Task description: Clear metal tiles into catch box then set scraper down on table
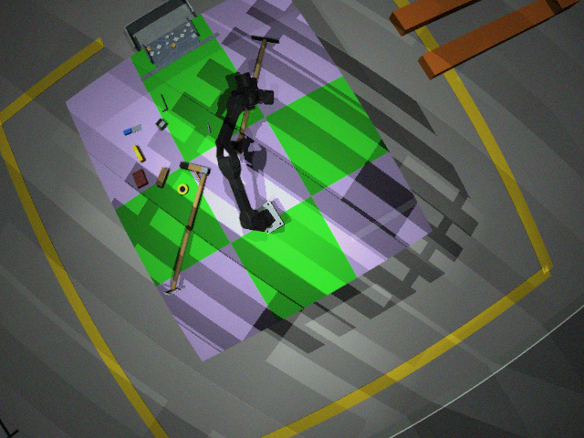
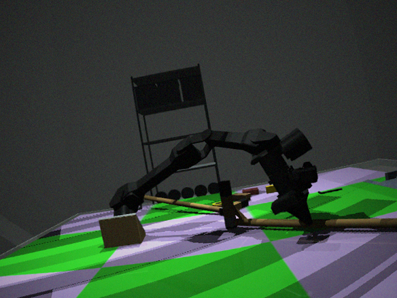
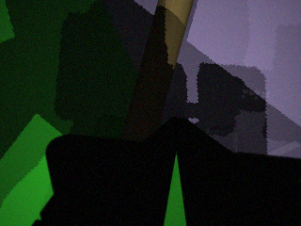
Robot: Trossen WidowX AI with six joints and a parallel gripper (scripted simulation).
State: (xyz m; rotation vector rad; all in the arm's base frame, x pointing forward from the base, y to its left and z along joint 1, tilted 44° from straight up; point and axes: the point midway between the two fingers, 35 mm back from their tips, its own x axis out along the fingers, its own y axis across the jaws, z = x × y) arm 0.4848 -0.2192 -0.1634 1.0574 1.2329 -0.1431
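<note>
My gripper tip is 30 mm short of the long scraper and 40 mm below it. Round my gripper tip: wooden block (40 mm behind, 580 mm to the left, 10 mm below); yellow ring (150 mm behind, 530 mm to the left, 10 mm below); hex key (250 mm ahead, 380 mm to the left, 20 mm below).
</note>
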